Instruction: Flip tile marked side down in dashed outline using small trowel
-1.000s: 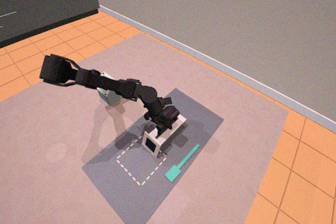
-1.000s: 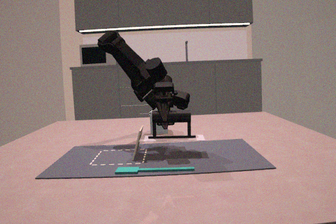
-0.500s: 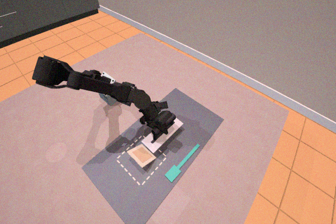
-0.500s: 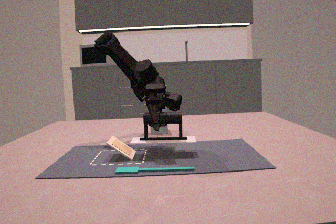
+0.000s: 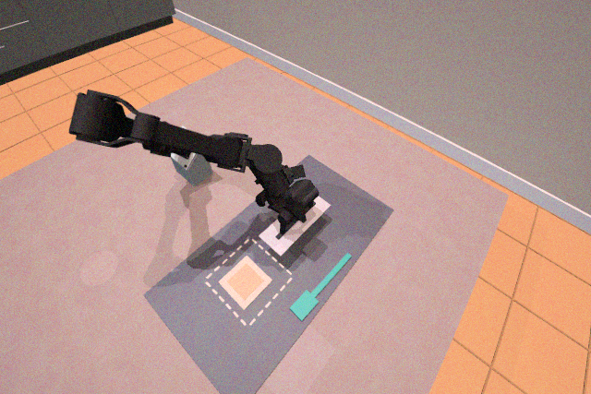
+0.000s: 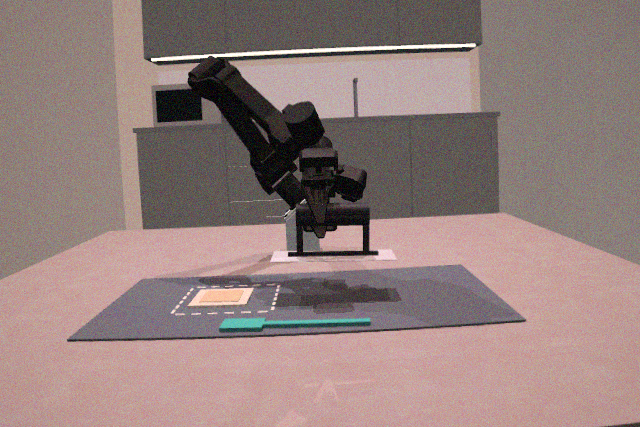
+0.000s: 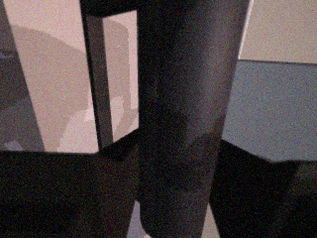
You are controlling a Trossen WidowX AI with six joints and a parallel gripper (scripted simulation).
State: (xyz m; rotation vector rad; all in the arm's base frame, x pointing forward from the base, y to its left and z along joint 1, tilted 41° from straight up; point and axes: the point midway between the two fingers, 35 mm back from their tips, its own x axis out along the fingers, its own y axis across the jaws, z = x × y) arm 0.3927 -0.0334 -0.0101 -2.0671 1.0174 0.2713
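The grey mat lies 2 cm behind my gripper tip, 4 cm to the right of it and 13 cm below it. From my gripper tip the other things lie so: beige tile 5 cm behind, 17 cm to the right, 11 cm below; then teal flat tool 11 cm ahead, 8 cm to the right, 11 cm below.
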